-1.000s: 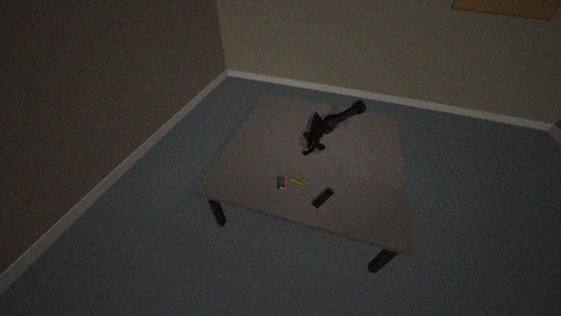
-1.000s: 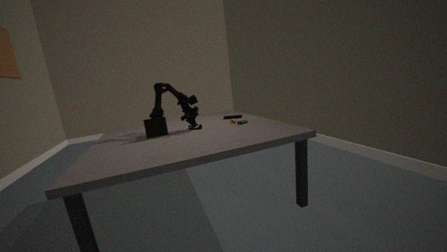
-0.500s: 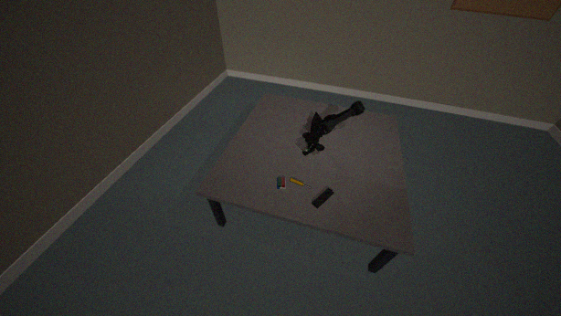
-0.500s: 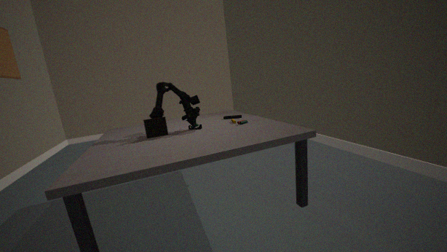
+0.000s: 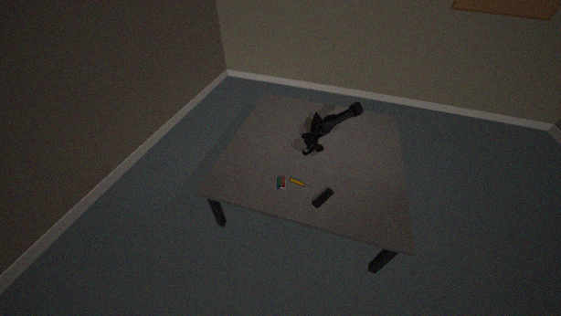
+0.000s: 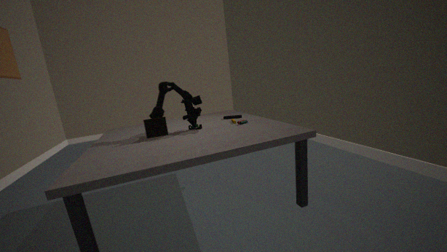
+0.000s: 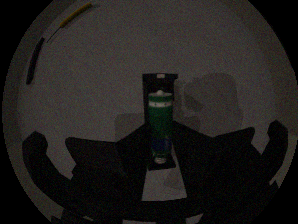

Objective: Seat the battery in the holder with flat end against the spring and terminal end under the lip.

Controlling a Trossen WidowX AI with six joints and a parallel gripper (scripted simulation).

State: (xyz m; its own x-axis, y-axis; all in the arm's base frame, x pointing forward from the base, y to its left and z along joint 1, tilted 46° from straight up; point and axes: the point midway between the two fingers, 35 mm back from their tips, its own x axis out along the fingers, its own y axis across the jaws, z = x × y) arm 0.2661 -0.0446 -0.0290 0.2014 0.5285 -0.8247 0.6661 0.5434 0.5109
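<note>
The battery lies 1 cm above my gripper tip. The rest, counted from my gripper tip: yellow screwdriver: 32 cm ahead.
</note>
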